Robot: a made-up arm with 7 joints.
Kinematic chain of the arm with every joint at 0, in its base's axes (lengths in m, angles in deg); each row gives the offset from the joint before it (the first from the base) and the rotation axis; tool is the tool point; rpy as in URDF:
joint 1: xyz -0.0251 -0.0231 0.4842 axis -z
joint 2: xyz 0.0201 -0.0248 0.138 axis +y
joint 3: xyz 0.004 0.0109 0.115 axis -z
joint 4: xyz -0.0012 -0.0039 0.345 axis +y
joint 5: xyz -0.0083 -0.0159 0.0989 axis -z
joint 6: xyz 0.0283 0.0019 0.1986 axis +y
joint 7: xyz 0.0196 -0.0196 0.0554 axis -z
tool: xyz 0.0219 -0.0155 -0.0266 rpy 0 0 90
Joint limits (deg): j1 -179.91..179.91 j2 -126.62..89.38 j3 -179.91..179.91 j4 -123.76..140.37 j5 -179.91..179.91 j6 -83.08..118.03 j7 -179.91..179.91
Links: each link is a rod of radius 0.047 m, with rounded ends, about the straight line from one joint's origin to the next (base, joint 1, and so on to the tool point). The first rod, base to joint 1, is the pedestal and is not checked.
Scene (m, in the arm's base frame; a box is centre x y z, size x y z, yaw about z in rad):
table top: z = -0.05
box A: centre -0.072 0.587 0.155 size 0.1 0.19 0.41 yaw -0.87
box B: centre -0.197 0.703 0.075 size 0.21 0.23 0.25 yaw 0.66
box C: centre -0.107 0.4 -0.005 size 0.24 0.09 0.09 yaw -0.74
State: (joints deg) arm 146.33 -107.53 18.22 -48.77 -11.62 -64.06 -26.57
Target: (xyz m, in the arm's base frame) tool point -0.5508 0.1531 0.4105
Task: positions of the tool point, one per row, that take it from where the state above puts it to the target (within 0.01 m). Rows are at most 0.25 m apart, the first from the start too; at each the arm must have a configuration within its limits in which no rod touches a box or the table.
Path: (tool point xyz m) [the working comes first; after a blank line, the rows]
Joints at the target: 47.73 -87.00 -39.92 -86.44 -6.10 -70.47 -22.31
Straight joint move there: touches box A.

1: 0.4168 0.4468 0.2672
2: 0.3091 0.5929 0.3851
3: 0.1614 0.6894 0.5212
4: -0.0448 0.6836 0.4794
5: -0.2373 0.6152 0.4467
6: -0.3954 0.4925 0.4242
7: -0.5029 0.3317 0.4122
8: -0.5508 0.1531 0.4105

